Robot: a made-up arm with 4 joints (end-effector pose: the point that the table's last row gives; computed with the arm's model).
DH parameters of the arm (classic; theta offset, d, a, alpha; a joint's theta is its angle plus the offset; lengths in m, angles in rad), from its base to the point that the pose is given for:
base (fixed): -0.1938 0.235 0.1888 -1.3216
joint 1: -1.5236 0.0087 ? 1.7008
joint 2: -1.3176 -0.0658 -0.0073 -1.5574
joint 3: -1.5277 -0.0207 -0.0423 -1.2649
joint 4: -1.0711 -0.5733 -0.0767 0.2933
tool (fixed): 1.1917 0.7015 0 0
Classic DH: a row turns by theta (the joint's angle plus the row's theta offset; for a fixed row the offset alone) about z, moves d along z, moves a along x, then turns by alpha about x.
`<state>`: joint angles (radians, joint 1 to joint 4).
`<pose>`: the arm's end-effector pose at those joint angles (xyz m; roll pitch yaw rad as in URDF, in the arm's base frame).
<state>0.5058 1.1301 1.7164 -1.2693</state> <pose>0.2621 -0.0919 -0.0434 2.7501 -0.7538 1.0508</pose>
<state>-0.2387 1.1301 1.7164 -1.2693</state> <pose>0.4065 -0.1522 0.0798 1.7219 -0.7916 1.6100</pose>
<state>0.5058 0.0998 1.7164 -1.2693</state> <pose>0.2674 0.1423 0.0096 -2.1479 -0.9103 -0.5754</pose>
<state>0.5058 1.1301 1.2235 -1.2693</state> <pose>0.3513 -0.1233 -0.0131 2.1333 -0.8619 1.2712</pose>
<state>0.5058 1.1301 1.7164 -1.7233</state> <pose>0.3221 -0.1510 0.0059 2.3838 -0.4723 1.4640</pose>
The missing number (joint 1, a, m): 0.0221
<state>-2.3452 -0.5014 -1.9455 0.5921</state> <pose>0.0798 -0.1842 0.0914 3.0674 -0.2011 0.9455</pose>
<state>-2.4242 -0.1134 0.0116 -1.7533</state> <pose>0.1577 -0.2308 0.3925 -1.7879 0.6668 2.4931</pose>
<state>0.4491 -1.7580 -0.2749 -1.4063</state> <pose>0.2548 0.1970 0.0971 2.6127 0.0575 -1.8112</pose>
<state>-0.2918 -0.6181 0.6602 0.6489</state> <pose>0.3640 -0.0619 0.5010 -0.5613 1.2024 -1.6583</pose>
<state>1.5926 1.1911 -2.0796 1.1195</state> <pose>0.3442 0.1209 0.3135 0.3790 -0.0699 -2.4198</pose>
